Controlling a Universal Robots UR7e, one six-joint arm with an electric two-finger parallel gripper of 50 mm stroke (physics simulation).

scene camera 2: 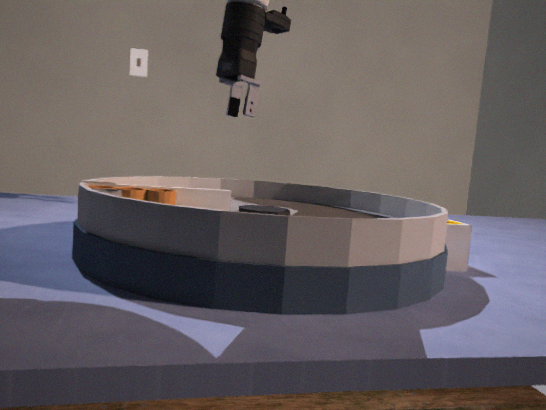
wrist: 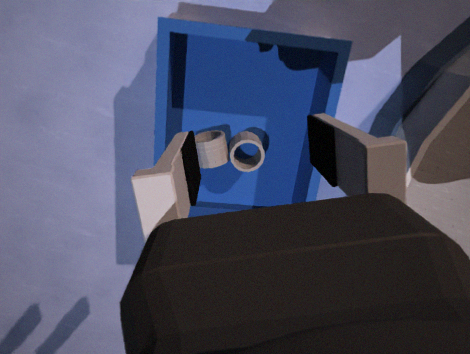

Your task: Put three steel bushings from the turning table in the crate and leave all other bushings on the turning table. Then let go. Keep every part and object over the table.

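Frame: origin at the arm's base, x ahead, y right, z down, level; centimetres.
Where they show: gripper, fingertip midpoint: [scene camera 2: 240,115] [wrist: 252,147].
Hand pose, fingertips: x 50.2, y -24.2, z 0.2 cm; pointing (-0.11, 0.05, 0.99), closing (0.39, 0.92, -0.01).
Observation:
Each offset is from my fingertips to the centre of the thing. "spot": to the spot under its first point.
My gripper [scene camera 2: 241,116] [wrist: 252,147] is open and empty, its fingers wide apart. It hangs high behind the turning table [scene camera 2: 320,242] in the scene view and above the blue crate {spot: dx +0.3, dy -5.5, dz +14.1 cm} [wrist: 167,65] in the wrist view. Two light steel bushings lie on the crate floor below the fingers. The left bushing {dx -6.5, dy -0.4, dz +17.0 cm} [wrist: 214,154] is partly beside the left finger. The other bushing {dx -5.9, dy +3.0, dz +17.3 cm} [wrist: 233,154] lies close to its right, its round opening showing. The crate does not show in the scene view. The high wall of the turning table hides most of its surface.
Orange parts {spot: dx -14.9, dy +39.4, dz +11.8 cm} [scene camera 2: 161,196] show above the turning table's near wall at the left, beside a pale divider {spot: dx -9.7, dy +36.2, dz +12.1 cm} [scene camera 2: 205,198]. A dark round piece {spot: dx -2.7, dy +37.0, dz +13.0 cm} [scene camera 2: 264,209] is near its middle. A pale box {dx +20.9, dy +36.1, dz +16.2 cm} [scene camera 2: 458,247] with something yellow on top stands behind the turning table at the right.

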